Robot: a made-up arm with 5 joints.
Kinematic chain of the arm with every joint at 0, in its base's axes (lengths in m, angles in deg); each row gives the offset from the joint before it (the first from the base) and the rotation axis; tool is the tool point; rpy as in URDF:
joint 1: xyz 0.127 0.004 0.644 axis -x
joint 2: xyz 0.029 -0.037 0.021 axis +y
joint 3: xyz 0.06 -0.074 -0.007 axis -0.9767 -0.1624 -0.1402
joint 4: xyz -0.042 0 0 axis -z
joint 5: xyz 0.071 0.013 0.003 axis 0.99 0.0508 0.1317
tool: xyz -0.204 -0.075 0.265 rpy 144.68 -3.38 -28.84
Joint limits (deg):
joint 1: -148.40..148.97
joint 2: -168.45..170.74
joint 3: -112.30..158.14
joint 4: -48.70..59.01
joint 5: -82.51..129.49
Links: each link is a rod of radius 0.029 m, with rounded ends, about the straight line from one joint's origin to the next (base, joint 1, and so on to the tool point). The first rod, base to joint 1, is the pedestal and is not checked.
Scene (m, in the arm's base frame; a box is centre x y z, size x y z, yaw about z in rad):
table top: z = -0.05
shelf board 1: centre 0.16 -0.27 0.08 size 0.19 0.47 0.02 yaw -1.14
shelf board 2: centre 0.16 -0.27 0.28 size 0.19 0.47 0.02 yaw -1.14
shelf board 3: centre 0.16 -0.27 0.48 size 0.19 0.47 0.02 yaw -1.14
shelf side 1: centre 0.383 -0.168 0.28 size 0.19 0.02 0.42 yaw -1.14
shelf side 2: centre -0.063 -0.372 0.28 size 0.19 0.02 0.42 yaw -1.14
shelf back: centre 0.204 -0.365 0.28 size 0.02 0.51 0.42 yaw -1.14
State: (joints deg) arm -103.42 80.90 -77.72 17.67 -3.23
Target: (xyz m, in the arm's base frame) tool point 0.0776 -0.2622 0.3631
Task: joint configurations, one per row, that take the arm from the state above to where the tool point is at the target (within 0.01 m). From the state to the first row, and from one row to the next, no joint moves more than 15 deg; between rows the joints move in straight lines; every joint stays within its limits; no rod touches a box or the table.
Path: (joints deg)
1: -106.48 81.22 -78.25 22.97 9.67
2: -109.54 81.55 -78.77 28.28 22.58
3: -112.59 81.87 -79.30 33.58 35.48
4: -115.65 82.19 -79.83 38.88 48.38
5: -118.71 82.51 -80.36 44.19 61.29
6: -121.77 82.84 -80.88 49.49 74.19
7: -124.83 83.16 -81.41 54.79 87.10
8: -110.05 84.07 -78.93 51.71 75.15
9: -95.28 84.98 -76.45 48.62 63.21
10: -80.51 85.89 -73.97 45.54 51.26

